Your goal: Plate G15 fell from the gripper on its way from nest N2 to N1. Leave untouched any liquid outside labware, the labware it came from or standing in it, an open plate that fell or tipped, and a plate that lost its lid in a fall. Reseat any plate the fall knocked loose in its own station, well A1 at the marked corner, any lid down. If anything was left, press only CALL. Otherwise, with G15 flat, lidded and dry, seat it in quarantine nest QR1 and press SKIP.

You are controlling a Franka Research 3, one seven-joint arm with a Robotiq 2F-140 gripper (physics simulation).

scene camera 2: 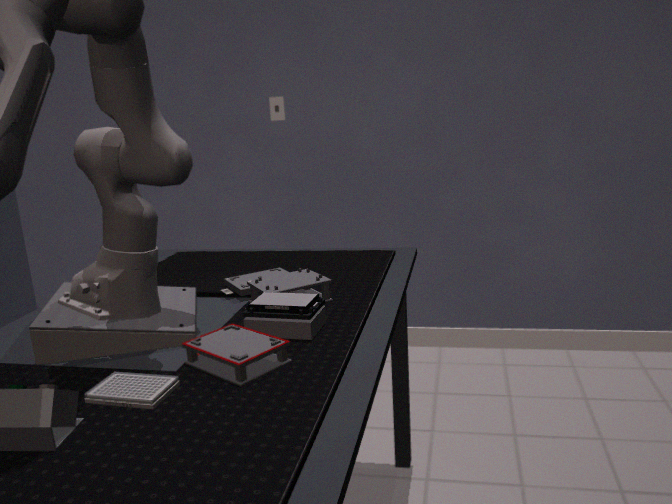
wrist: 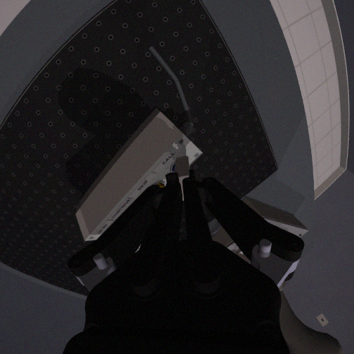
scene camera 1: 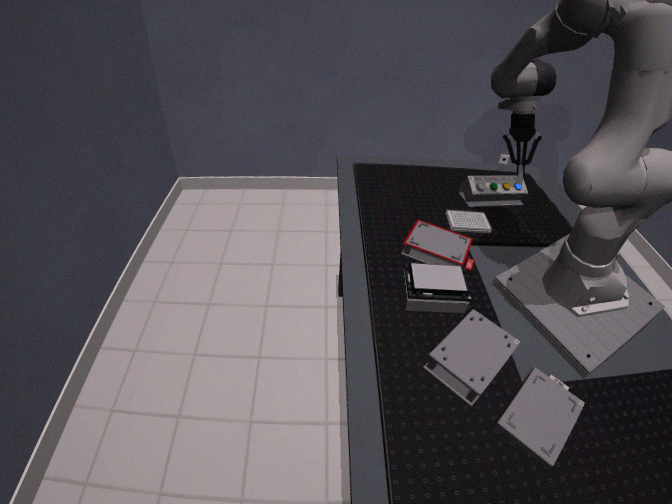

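My gripper (scene camera 1: 520, 177) (wrist: 183, 165) is shut with nothing between its fingers. It points down, its tips at the CALL end of the button box (scene camera 1: 496, 194) (wrist: 122, 167), over or against the blue CALL button (scene camera 1: 518, 186), which looks bright blue. The tips largely hide this button in the wrist view; contact is hard to tell. The green button (scene camera 1: 493, 186) and yellow button (scene camera 1: 506, 186) are to one side. A white well plate (scene camera 1: 468, 220) (scene camera 2: 132, 387) lies flat on the mat; I cannot tell whether it is lidded. The red-edged nest (scene camera 1: 440, 242) (scene camera 2: 236, 342) holds no plate.
A black-framed station (scene camera 1: 437, 303) (scene camera 2: 279, 326) with a white top plate (scene camera 1: 438, 277) (scene camera 2: 286, 299) stands beside the red-edged nest. Two grey nests (scene camera 1: 473, 352) (scene camera 1: 542, 416) without plates stand farther along. The arm's base plate (scene camera 1: 591, 347) (scene camera 2: 113, 344) is beside them. A cable (wrist: 170, 72) runs from the button box.
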